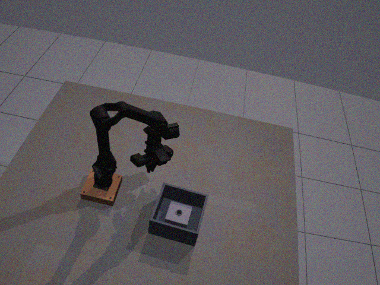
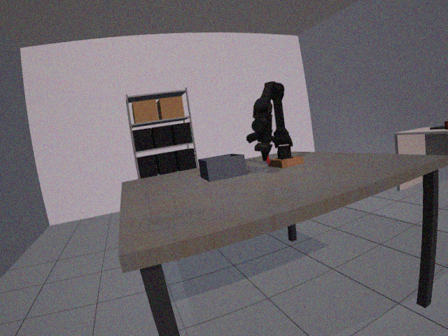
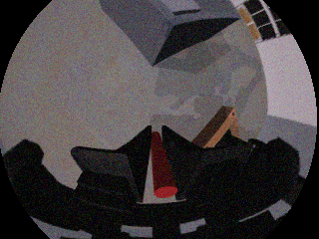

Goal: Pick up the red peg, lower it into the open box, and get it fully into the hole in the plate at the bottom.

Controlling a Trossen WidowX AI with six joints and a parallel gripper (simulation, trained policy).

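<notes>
Right now the grey box is 17 cm ahead of my gripper tip, 16 cm to the right of it and 3 cm below it. From my gripper tip the other things lie so: red peg: 1 cm behind, 1 cm to the left, 3 cm above.
</notes>
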